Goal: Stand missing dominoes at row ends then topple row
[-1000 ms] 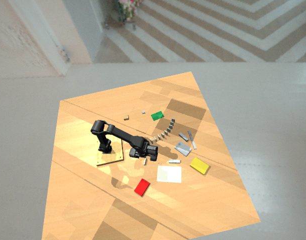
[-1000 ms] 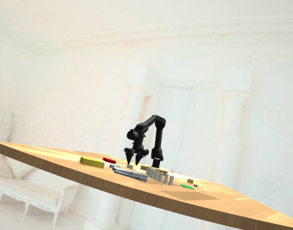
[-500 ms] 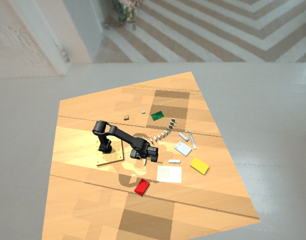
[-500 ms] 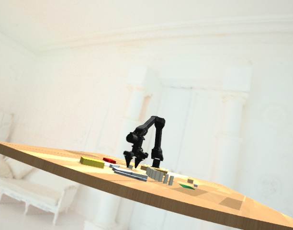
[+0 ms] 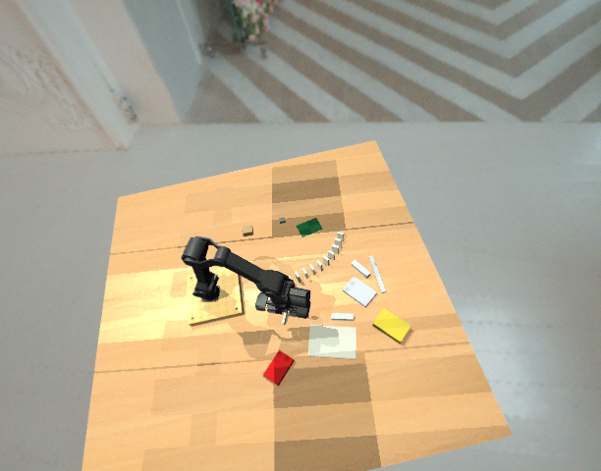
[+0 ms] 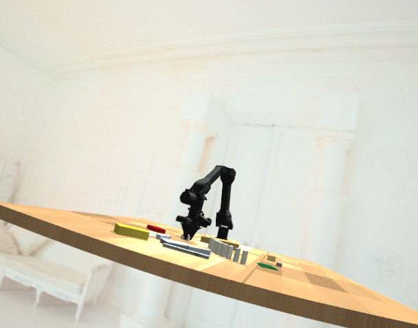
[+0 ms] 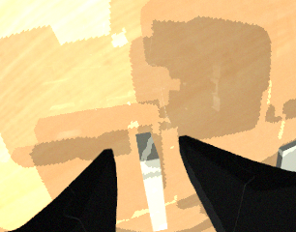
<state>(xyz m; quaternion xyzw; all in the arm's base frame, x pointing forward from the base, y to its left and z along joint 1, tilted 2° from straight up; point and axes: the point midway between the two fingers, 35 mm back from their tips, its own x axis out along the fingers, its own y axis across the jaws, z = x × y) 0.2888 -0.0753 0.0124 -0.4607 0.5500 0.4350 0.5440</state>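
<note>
The white sheet is 160 mm ahead of my gripper tip and 100 mm to the right of it. From my gripper tip the other things lie so: red block: 190 mm to the right, 20 mm behind; then light grey piece: 200 mm ahead, 20 mm to the right; then grey plate: 270 mm ahead, 80 mm to the left.
</note>
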